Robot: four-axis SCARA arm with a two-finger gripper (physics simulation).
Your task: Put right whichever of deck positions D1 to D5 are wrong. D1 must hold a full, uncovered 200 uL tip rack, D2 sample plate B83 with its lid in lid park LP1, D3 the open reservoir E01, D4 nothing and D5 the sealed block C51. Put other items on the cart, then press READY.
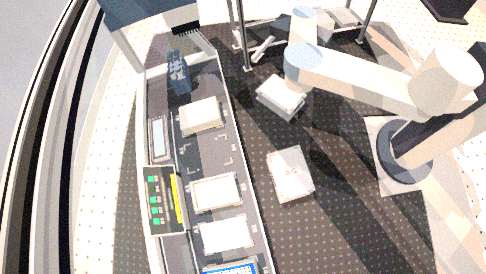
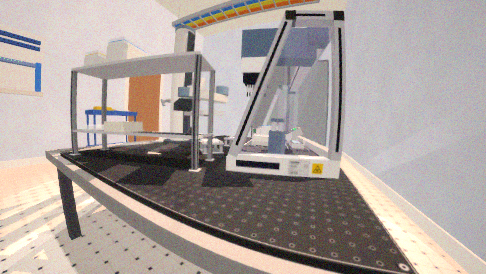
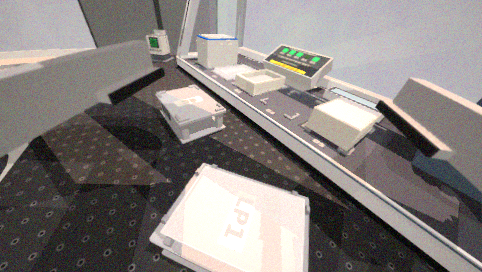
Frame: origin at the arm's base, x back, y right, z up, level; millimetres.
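Seen in the pictures: gripper, fingertip midpoint: [image 1: 278,70] [image 2: 216,114] [image 3: 269,73]; arm's base at its link origin: [image 1: 403,151] [image 2: 179,142].
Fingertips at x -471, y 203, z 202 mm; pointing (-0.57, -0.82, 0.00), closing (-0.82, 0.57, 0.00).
Offsets run from my fingertips to a thing's top centre. "spot": to the spot under its first point.
My gripper [image 3: 269,73] is open and empty, with its fingers wide apart. It is raised beyond the lid park LP1, where a clear lid @(dz -132, dx +18, dy +23 mm) [image 1: 281,92] [image 3: 225,205] lies flat over the label. D1 holds an uncovered tip rack @(dz -47, dx -146, dy -543 mm) [image 1: 230,268] [image 3: 217,52] with a blue rim. D2 holds a flat white plate @(dz -130, dx -172, dy -421 mm) [image 1: 226,235] [image 3: 233,72]. D3 holds an open cream reservoir @(dz -113, dx -198, dy -300 mm) [image 1: 216,192] [image 3: 260,81]. D4 shows bare deck between its corner brackets. D5 holds a cream block @(dz -97, dx -247, dy -57 mm) [image 1: 201,115] [image 3: 342,120]. The READY button @(spot: dz -112, dx +67, dy -792 mm) [image 3: 154,43] is green. Plate codes are unreadable.
A second park stand [image 1: 291,175] [image 3: 195,120] is beside the deck. The status panel @(spot: dz -80, dx -328, dy -332 mm) [image 1: 164,200] [image 3: 299,62] shows green lamps except D4's. A dark-blue tube rack [image 1: 178,75] [image 2: 277,142] stands past D5. A shelf unit @(spot: dz -17, dx -142, dy +327 mm) [image 2: 196,112] bears a box @(dz -48, dx +219, dy +354 mm) [image 2: 122,126] on its lower shelf.
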